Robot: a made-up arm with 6 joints.
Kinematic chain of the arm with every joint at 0, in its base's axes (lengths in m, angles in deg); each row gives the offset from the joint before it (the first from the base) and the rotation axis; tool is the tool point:
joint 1: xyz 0 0 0.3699 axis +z
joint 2: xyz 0 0 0 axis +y
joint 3: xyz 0 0 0.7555 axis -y
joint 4: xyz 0 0 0 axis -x
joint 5: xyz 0.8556 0 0 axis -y
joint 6: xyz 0 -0.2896 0 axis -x
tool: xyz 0 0 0
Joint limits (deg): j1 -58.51..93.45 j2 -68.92..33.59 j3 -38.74..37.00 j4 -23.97..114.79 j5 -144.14..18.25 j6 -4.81..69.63
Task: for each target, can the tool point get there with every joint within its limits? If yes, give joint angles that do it. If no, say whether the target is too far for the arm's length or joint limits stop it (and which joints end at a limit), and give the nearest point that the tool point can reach.
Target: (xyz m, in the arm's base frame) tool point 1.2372 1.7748 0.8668
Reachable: no: too far | nearest point 0.7541 1.0818 0.9309 | short by 0.847 m
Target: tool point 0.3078 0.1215 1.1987
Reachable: yes | joints 81.82 -53.22 -24.74 -7.12 -0.38 31.02
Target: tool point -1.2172 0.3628 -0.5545
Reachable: no: joint limits stop it (at a limit: joint 1, joint 2, joint 3, joint 4) | nearest point -0.1771 0.9192 0.2638 | short by 1.436 m
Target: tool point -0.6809 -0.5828 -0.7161
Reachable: no: joint limits stop it (at a limit: joint 1, joint 2, joint 3, joint 4) | nearest point 0.0698 -0.6205 0.1483 | short by 1.145 m
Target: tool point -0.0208 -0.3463 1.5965
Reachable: yes | joints -38.64 -33.45 6.64 11.79 3.68 4.68
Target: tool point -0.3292 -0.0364 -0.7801
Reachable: no: joint limits stop it (at a limit: joint 1, joint 2, joint 3, joint 4) | nearest point 0.0698 -0.6205 0.1483 | short by 1.167 m
